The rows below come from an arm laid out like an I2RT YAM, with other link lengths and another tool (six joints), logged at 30 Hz.
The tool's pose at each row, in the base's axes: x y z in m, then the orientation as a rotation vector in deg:
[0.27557, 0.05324, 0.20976, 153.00, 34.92, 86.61]
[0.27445, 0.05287, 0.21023, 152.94, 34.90, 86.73]
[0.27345, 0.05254, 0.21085, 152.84, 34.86, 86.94]
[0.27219, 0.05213, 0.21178, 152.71, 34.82, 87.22]
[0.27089, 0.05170, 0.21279, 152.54, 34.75, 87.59]
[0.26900, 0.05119, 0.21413, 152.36, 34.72, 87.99]
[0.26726, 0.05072, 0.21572, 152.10, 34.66, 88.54]
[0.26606, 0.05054, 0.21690, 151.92, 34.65, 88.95]
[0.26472, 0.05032, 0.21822, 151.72, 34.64, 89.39]
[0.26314, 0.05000, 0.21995, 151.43, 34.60, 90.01]
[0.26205, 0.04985, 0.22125, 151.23, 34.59, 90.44]
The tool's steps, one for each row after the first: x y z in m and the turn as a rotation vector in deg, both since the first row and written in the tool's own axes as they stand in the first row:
[-0.00025, 0.00007, -0.00124, -0.02, 0.08, 0.01]
[-0.00031, 0.00017, -0.00246, -0.05, 0.23, 0.02]
[-0.00026, 0.00033, -0.00407, -0.08, 0.43, 0.03]
[-0.00017, 0.00050, -0.00576, -0.13, 0.69, 0.06]
[-0.00011, 0.00062, -0.00813, -0.16, 0.97, 0.08]
[0.00025, 0.00081, -0.01050, -0.22, 1.35, 0.10]
[0.00061, 0.00082, -0.01215, -0.23, 1.64, 0.11]
[0.00101, 0.00085, -0.01400, -0.25, 1.95, 0.11]
[0.00160, 0.00097, -0.01629, -0.29, 2.39, 0.13]
[0.00212, 0.00101, -0.01791, -0.31, 2.69, 0.13]

